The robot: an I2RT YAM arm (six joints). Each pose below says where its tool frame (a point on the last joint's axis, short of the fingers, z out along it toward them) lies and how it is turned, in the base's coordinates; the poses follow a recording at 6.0 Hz.
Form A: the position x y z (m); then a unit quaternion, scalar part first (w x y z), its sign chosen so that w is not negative.
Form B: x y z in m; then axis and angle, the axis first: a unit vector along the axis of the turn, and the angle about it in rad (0 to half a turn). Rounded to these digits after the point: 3 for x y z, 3 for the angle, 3 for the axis.
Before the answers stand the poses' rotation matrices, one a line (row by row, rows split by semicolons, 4 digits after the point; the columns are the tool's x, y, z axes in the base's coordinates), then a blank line. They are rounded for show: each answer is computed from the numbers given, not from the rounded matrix.
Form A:
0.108, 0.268, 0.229, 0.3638, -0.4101, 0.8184, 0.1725
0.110, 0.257, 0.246, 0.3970, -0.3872, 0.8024, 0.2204
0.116, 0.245, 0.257, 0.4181, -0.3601, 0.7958, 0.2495
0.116, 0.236, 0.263, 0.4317, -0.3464, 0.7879, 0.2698
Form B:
-0.3990 -0.7967 0.4540; -0.5457 0.6042 0.5807; -0.7369 -0.0160 -0.6758
-0.3849 -0.7964 0.4664; -0.4464 0.6030 0.6612; -0.8078 0.0463 -0.5876
-0.3911 -0.7817 0.4857; -0.3645 0.6162 0.6982; -0.8451 0.0960 -0.5259
-0.3872 -0.7789 0.4934; -0.3129 0.6144 0.7243; -0.8672 0.1261 -0.4817

0.108, 0.268, 0.229, -0.440, 0.879, 0.185, 2.397
0.110, 0.257, 0.246, -0.422, 0.874, 0.240, 2.325
0.116, 0.245, 0.257, -0.396, 0.876, 0.275, 2.279
0.116, 0.236, 0.263, -0.384, 0.874, 0.299, 2.249

